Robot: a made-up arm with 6 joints.
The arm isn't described. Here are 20 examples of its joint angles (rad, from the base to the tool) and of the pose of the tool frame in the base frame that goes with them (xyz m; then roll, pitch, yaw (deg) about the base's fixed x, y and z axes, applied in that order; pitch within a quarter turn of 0, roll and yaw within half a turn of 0).
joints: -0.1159 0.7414 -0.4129 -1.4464 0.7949 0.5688
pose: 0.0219 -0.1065 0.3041 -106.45 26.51 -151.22
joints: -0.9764 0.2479 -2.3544 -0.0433 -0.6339 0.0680
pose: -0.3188 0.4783 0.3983 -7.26 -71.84 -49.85
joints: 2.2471 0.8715 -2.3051 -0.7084 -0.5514 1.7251
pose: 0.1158 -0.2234 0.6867 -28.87 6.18 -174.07
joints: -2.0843 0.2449 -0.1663 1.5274 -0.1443 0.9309
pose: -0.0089 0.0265 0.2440 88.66 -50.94 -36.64
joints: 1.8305 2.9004 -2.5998 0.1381 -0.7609 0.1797
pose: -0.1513 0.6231 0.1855 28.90 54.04 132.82
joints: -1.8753 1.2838 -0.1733 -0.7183 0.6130 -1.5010
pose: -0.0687 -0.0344 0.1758 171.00 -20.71 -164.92
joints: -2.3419 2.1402 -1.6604 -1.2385 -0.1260 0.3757
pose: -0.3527 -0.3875 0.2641 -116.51 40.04 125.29
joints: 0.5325 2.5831 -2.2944 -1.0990 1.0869 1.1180
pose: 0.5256 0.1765 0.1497 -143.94 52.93 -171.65
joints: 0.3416 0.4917 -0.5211 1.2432 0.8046 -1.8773
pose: -0.0515 0.0872 0.3141 -104.59 53.55 -38.62
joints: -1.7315 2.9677 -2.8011 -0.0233 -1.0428 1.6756
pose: -0.0936 -0.5958 0.2287 34.77 -2.10 -4.17
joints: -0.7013 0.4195 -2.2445 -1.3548 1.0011 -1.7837
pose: -0.3609 0.1480 0.5150 -54.82 9.22 145.53
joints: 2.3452 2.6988 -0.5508 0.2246 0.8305 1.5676
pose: -0.1104 0.0786 0.0111 -104.94 5.84 -146.98
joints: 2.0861 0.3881 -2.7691 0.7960 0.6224 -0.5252
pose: 0.1937 -0.4652 0.4837 -28.21 -20.48 128.84
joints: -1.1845 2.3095 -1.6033 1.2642 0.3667 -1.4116
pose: 0.2407 -0.4595 0.1454 170.81 50.36 126.37
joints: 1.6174 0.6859 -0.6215 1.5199 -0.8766 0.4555
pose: 0.1107 0.0228 0.3797 86.60 -25.20 133.88
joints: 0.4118 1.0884 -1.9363 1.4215 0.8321 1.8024
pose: -0.0082 0.1127 0.6385 46.50 -46.19 -155.74
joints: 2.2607 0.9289 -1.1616 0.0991 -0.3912 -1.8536
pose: -0.0542 0.0743 0.5644 -49.03 -6.89 30.73
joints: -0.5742 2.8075 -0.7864 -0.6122 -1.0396 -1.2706
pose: 0.3508 -0.1411 -0.1015 -141.85 22.94 -103.36
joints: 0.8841 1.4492 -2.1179 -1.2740 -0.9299 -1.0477
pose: 0.0126 0.1911 0.6571 1.82 -54.48 -61.27
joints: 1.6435 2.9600 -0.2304 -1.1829 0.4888 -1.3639
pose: 0.0567 0.0940 -0.0202 111.59 43.55 46.23
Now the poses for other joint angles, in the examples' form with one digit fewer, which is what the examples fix.
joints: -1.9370 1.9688 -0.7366 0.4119 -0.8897 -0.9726
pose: -0.183 -0.352 0.213 -112.1 42.0 124.9
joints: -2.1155 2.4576 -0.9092 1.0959 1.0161 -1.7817
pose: -0.054 -0.302 0.033 126.0 15.5 93.2
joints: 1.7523 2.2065 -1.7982 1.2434 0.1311 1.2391
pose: -0.116 0.531 0.258 123.2 -49.9 171.4
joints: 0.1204 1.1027 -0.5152 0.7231 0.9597 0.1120
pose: 0.057 0.086 0.244 144.8 -4.6 159.3
